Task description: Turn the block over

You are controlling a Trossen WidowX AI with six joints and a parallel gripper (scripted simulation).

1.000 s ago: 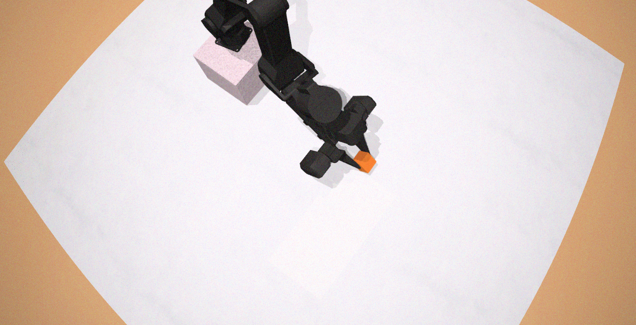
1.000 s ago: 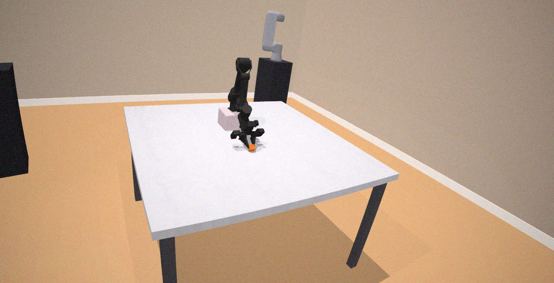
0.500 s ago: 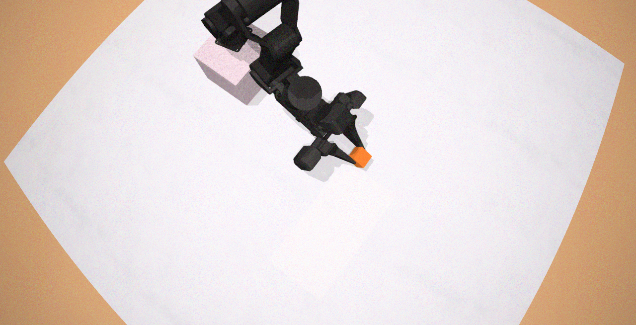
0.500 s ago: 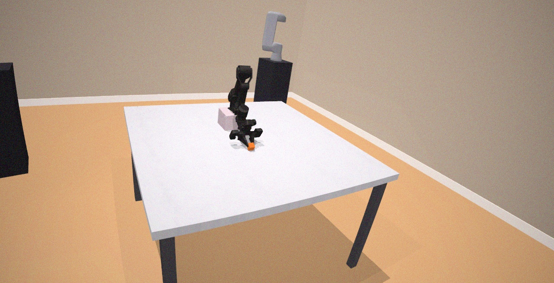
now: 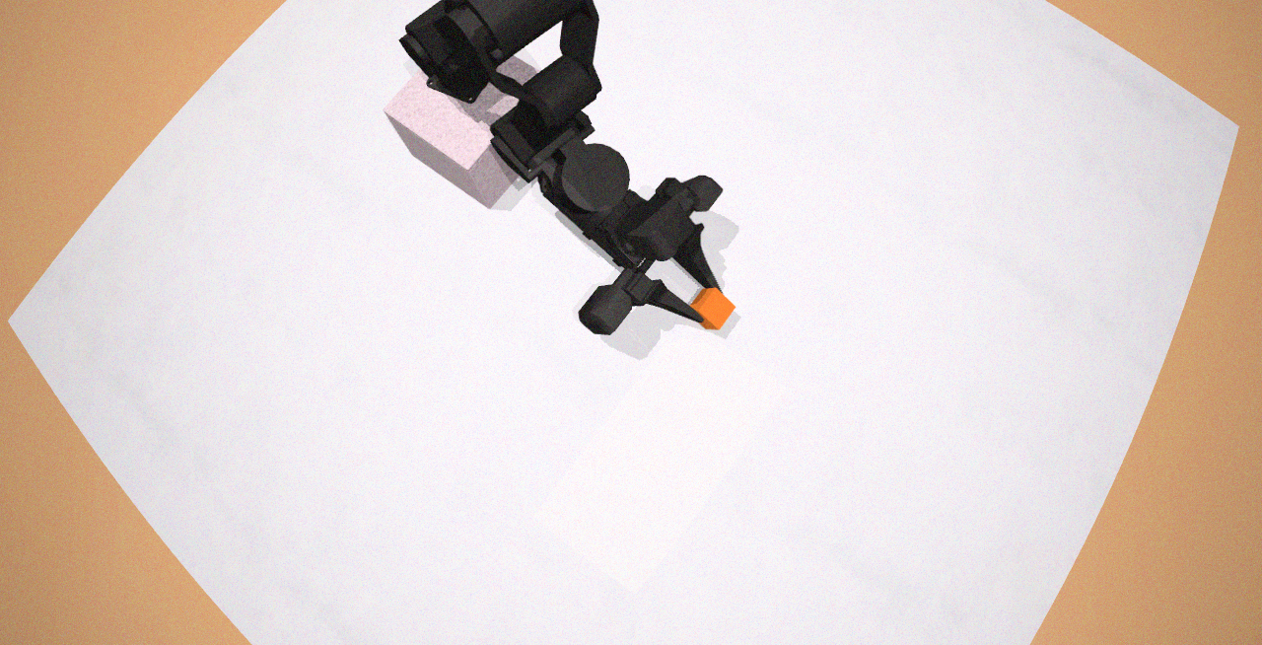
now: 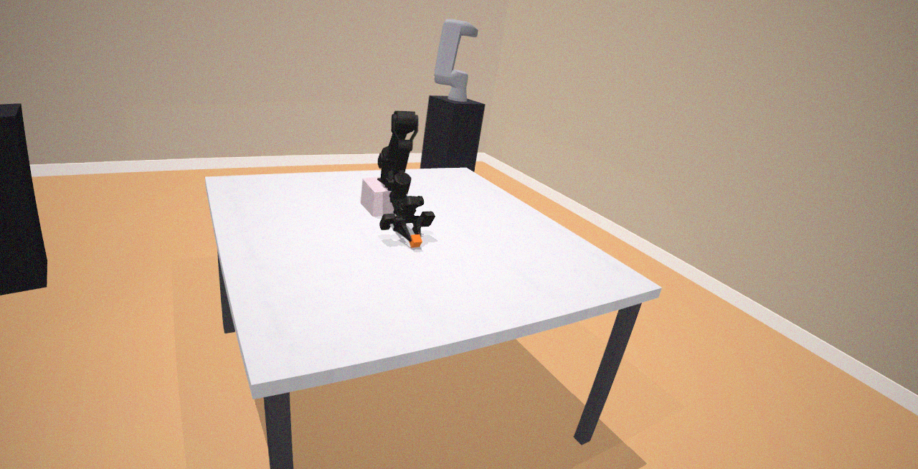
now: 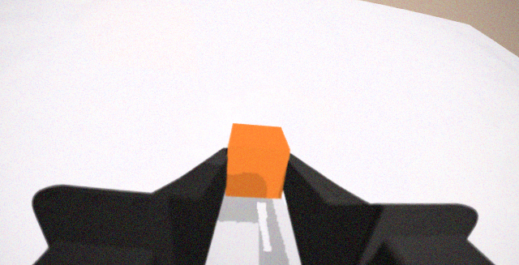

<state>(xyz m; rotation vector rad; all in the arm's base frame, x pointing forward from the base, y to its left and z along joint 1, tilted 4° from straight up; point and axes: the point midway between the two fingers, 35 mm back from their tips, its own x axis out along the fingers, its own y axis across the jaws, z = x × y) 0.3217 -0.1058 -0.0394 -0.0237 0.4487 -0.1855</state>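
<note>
My gripper tip is now 10 mm above the block.
</note>
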